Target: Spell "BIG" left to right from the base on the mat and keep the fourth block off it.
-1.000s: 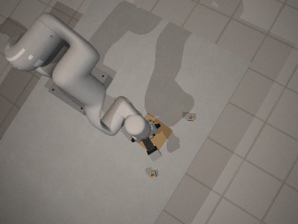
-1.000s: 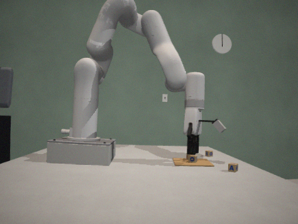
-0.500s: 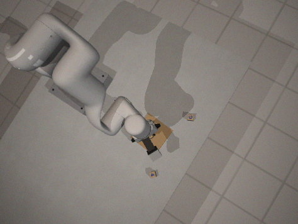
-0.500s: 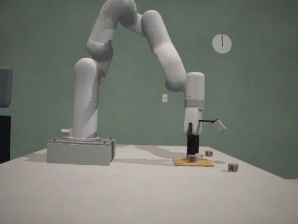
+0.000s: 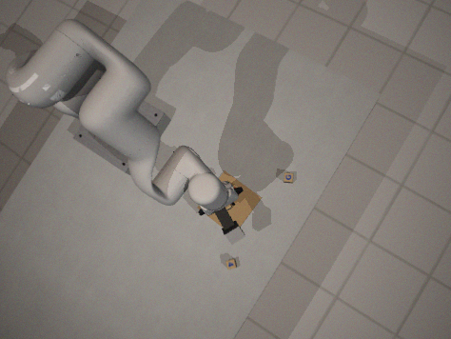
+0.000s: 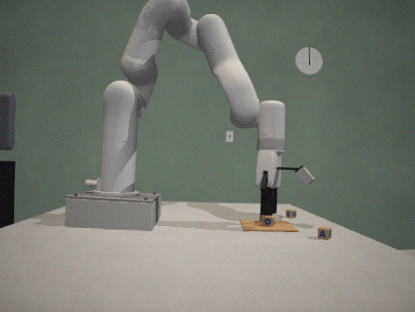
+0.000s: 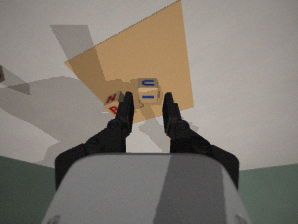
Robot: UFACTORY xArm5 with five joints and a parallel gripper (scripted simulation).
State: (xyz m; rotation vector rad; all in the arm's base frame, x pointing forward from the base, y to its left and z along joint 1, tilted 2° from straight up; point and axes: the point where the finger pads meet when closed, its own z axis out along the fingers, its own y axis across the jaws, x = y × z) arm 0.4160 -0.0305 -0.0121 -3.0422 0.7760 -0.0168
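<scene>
My hand is 50 mm above the mat and 10 mm to the right of it.
</scene>
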